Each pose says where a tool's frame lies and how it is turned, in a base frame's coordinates. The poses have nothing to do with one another.
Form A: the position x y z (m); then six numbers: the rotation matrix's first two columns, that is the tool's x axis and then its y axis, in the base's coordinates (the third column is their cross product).
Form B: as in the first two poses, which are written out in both.
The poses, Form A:
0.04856, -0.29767, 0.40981, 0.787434, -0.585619, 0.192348, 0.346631, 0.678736, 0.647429
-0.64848, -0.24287, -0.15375, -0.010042, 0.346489, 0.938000, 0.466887, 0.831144, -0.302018
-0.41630, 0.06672, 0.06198, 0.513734, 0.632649, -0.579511, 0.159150, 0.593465, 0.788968
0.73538, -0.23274, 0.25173, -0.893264, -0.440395, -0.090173, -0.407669, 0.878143, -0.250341
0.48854, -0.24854, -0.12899, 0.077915, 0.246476, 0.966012, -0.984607, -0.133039, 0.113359
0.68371, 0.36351, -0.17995, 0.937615, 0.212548, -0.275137, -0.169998, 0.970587, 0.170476
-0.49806, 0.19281, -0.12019, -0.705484, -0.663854, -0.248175, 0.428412, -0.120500, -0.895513
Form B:
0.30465, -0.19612, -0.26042, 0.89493, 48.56, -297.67, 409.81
-0.28676, -0.70910, -0.04685, 0.64245, -648.48, -242.87, -153.75
0.42311, 0.46785, 0.15572, 0.76016, -416.30, 66.72, 61.98
-0.21940, 0.96635, -0.11311, 0.07234, 735.38, -232.74, 251.73
0.49463, -0.37307, 0.56733, 0.54249, 488.54, -248.54, -128.99
0.07221, 0.14731, 0.09743, 0.98163, 683.71, 363.51, -179.95
-0.10677, 0.55126, -0.74084, 0.36859, -498.06, 192.81, -120.19

